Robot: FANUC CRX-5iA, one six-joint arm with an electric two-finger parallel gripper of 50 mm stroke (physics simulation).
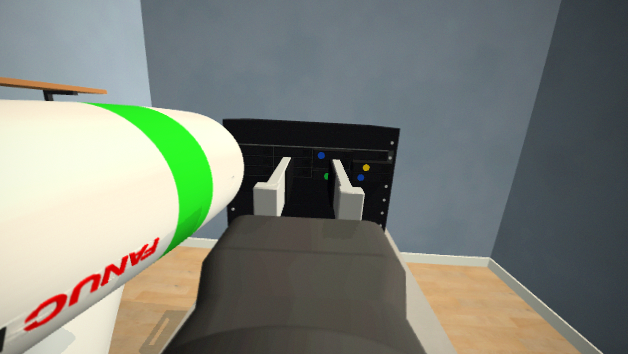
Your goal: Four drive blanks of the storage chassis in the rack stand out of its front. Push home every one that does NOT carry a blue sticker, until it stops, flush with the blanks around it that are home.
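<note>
The black storage chassis sits in the rack, beyond the fingers. One blue sticker is on an upper blank right of the middle. A yellow sticker is farther right, with a second blue sticker on the blank below it. A green sticker shows partly, its right side hidden by the right finger. How far each blank stands out is too dark and small to tell. My gripper is open and empty, pointing at the chassis front; whether it touches a blank cannot be told.
The white robot arm with a green band fills the left and covers the rack's left edge. A wooden shelf is on the left wall. Grey walls stand behind and at the right, above a wooden floor.
</note>
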